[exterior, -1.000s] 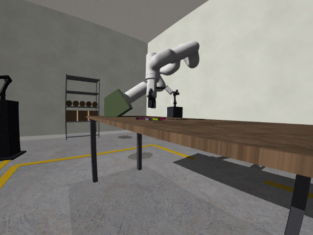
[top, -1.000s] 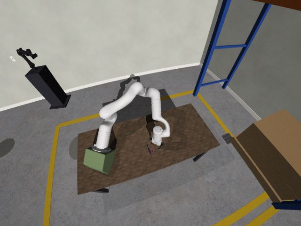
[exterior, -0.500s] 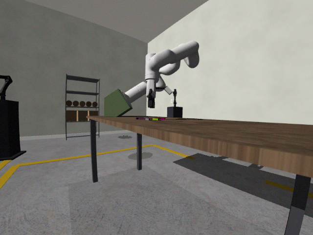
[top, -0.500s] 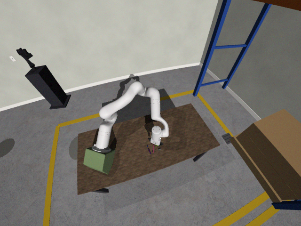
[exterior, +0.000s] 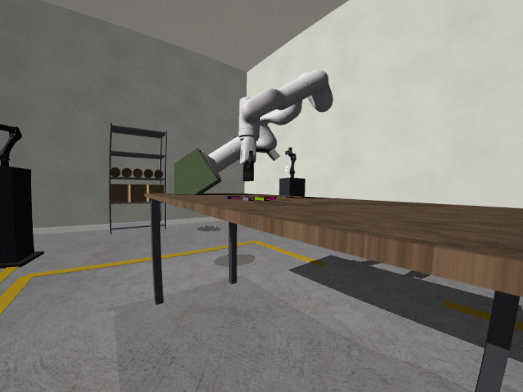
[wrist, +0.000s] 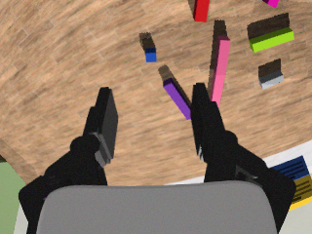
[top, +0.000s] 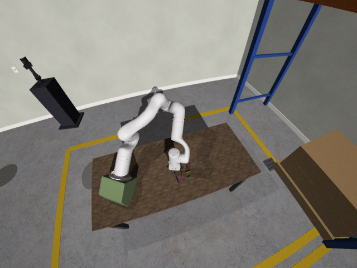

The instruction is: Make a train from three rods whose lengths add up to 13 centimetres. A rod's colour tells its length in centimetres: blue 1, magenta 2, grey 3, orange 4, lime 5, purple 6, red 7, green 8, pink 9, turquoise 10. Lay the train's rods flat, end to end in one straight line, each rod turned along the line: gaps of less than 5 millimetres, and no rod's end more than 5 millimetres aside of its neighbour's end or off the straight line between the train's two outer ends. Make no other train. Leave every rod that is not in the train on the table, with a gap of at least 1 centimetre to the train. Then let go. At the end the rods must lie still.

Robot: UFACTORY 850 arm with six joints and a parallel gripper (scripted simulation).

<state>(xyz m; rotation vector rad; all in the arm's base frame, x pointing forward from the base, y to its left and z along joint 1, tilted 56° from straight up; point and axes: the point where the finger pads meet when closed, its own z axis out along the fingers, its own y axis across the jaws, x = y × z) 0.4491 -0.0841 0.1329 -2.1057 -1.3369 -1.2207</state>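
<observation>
My gripper is now 8 cm above the blue rod. Also, from my hand: pink rod: 6 cm ahead, 4 cm to the right, 8 cm below; red rod: 6 cm ahead, 6 cm to the left, 8 cm below; purple rod: 1 cm ahead, 6 cm to the right, 8 cm below.
</observation>
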